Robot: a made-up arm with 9 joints. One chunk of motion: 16 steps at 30 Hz.
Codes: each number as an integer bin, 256 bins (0 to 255) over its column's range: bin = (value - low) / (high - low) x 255, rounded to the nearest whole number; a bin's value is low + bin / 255 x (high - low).
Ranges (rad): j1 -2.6..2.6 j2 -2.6..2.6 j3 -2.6..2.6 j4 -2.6..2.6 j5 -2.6..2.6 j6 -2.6..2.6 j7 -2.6..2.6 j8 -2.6..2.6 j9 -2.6..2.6
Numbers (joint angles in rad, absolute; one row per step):
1: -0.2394 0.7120 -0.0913 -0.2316 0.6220 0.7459 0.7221 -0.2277 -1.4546
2: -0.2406 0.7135 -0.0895 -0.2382 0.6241 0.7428 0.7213 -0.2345 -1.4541
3: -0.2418 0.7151 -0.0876 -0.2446 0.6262 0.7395 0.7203 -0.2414 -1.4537
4: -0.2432 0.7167 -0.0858 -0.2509 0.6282 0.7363 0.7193 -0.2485 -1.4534
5: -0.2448 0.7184 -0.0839 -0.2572 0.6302 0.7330 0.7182 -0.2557 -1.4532
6: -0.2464 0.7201 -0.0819 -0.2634 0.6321 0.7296 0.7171 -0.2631 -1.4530
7: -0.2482 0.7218 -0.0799 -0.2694 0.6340 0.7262 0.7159 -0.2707 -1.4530
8: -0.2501 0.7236 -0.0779 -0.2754 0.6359 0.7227 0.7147 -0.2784 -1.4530
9: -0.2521 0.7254 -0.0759 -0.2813 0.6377 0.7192 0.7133 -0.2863 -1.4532
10: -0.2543 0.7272 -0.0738 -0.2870 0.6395 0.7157 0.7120 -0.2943 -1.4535
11: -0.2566 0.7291 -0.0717 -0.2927 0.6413 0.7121 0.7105 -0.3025 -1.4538
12: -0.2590 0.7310 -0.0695 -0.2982 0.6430 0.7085 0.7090 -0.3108 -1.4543
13: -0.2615 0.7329 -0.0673 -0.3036 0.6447 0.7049 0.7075 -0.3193 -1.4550
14: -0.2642 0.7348 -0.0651 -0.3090 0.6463 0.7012 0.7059 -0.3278 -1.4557
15: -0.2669 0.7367 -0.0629 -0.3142 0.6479 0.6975 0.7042 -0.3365 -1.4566
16: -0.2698 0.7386 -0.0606 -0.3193 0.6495 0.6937 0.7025 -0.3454 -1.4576
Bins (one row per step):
1: 116 162 123 116 158 164 163 116 56
2: 116 162 123 116 158 164 163 116 56
3: 116 163 123 116 158 164 163 116 56
4: 116 163 123 115 158 164 163 115 56
5: 115 163 123 115 158 163 163 115 56
6: 115 163 123 115 158 163 163 115 56
7: 115 163 124 114 159 163 163 114 56
8: 115 163 124 114 159 163 163 114 56
9: 115 163 124 114 159 163 162 113 56
10: 115 163 124 113 159 163 162 113 56
11: 115 163 124 113 159 162 162 113 56
12: 115 163 124 113 159 162 162 112 56
13: 115 163 124 113 159 162 162 112 56
14: 115 164 124 112 159 162 162 111 56
15: 114 164 124 112 159 162 162 111 56
16: 114 164 125 112 159 162 162 111 56

